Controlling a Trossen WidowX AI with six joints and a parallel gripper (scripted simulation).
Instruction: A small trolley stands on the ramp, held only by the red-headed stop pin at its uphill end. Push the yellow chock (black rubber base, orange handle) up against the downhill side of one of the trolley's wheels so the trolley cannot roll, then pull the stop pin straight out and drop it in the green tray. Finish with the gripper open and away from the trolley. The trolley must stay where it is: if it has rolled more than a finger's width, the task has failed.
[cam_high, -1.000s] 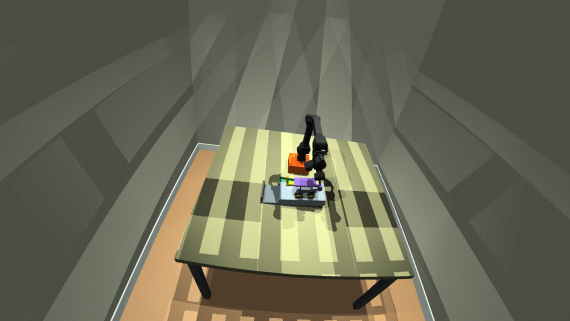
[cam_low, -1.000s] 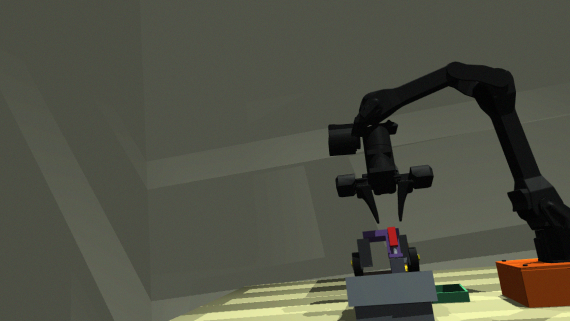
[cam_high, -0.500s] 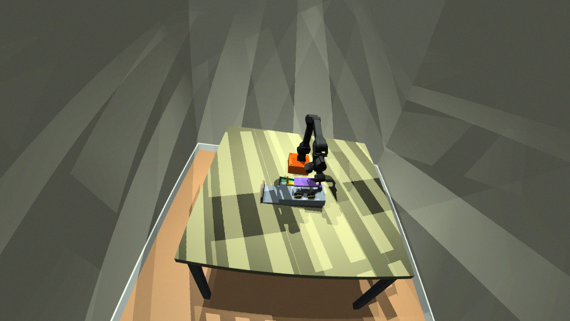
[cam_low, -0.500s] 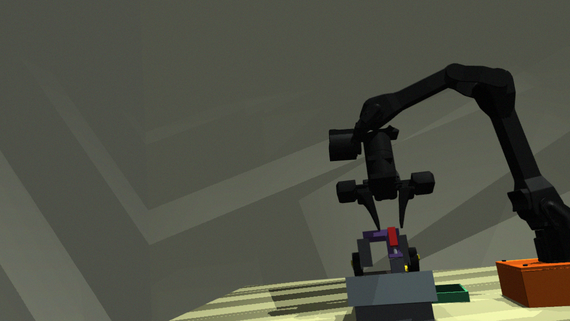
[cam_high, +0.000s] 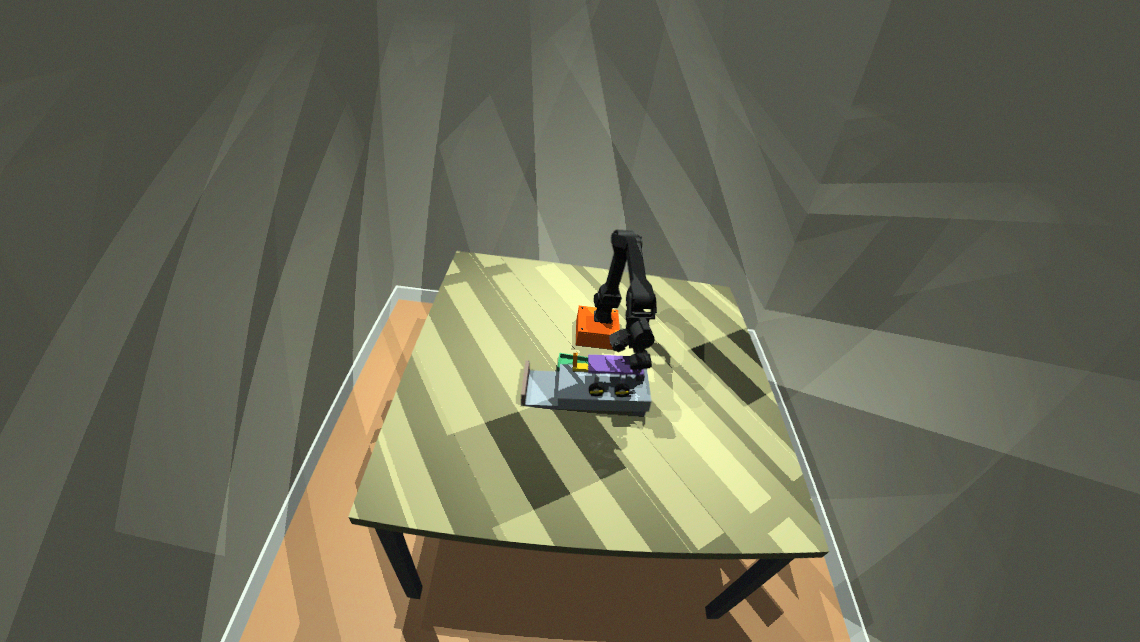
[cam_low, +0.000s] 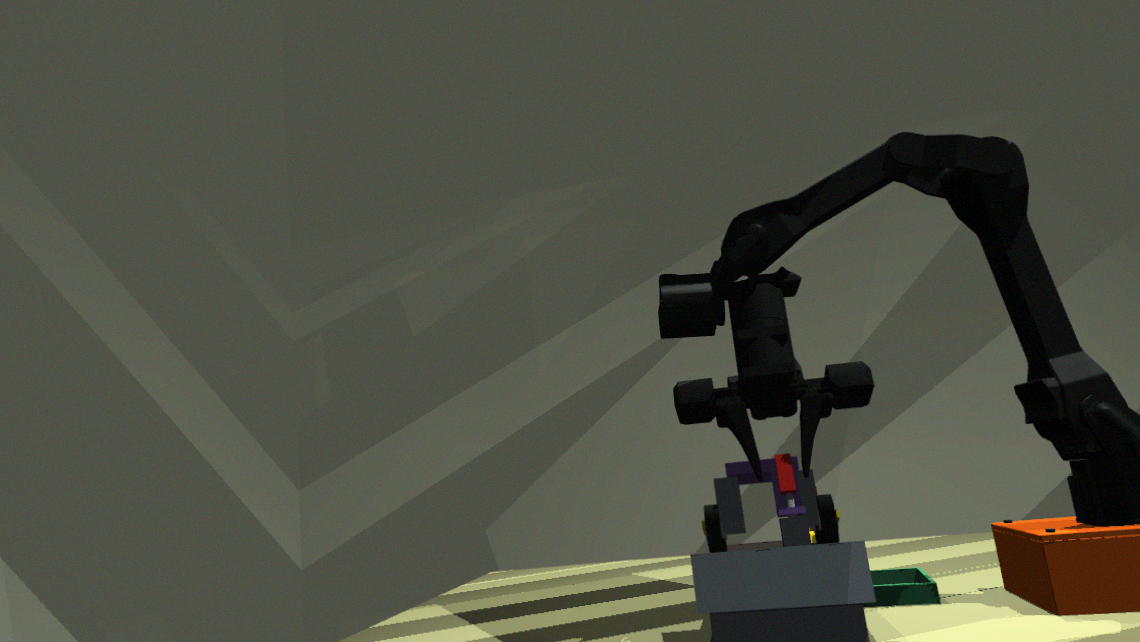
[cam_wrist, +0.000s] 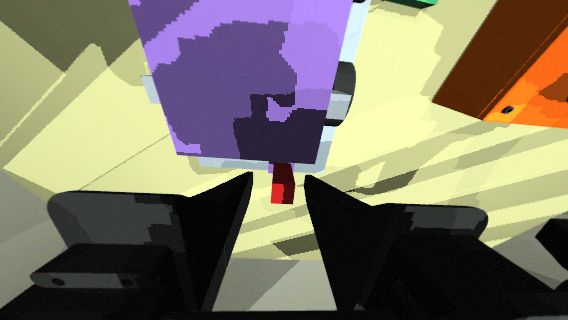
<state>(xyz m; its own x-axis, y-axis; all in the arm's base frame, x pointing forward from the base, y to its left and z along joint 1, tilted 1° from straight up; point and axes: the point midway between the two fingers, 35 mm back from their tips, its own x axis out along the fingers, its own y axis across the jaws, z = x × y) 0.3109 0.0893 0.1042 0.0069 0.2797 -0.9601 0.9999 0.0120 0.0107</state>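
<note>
Now: the red-headed stop pin 2 cm below my gripper tip. Round my gripper tip: yellow chock 4 cm behind, 17 cm to the right, 6 cm below; brown end wall 2 cm ahead, 34 cm to the right, 11 cm below; trolley 2 cm ahead, 9 cm to the right, 3 cm below.
</note>
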